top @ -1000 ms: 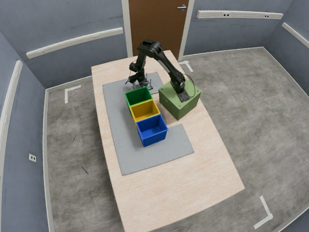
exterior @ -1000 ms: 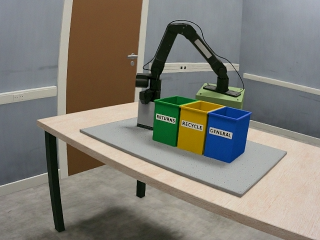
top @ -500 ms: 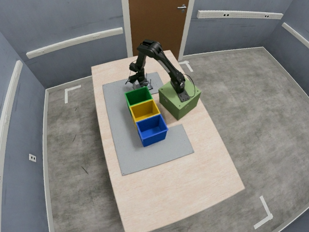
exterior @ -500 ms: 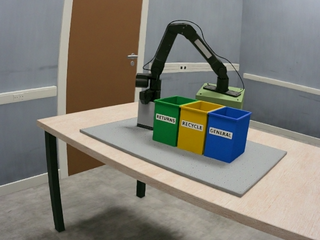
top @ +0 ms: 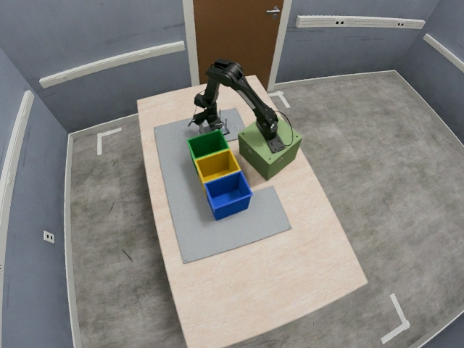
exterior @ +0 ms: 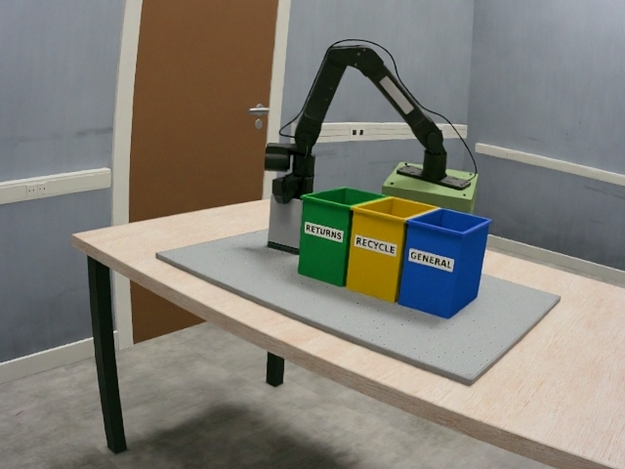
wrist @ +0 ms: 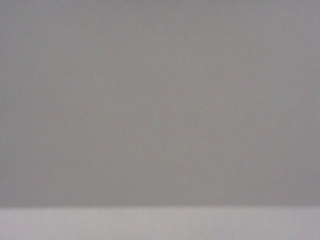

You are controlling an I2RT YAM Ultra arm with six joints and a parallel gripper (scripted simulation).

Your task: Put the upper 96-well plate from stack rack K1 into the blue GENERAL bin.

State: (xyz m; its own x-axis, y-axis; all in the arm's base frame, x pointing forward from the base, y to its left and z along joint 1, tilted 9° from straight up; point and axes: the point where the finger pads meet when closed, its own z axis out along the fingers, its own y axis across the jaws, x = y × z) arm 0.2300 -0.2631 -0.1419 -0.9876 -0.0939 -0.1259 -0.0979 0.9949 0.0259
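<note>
The yellow recycle bin is 90 mm ahead of my hand, 330 mm to the left of it and 40 mm above it. From my hand the other things lie so: blue general bin: 80 mm ahead, 460 mm to the left, 40 mm above; then clear 96-well plate: 10 mm below; then green returns bin: 90 mm ahead, 200 mm to the left, 40 mm above.
</note>
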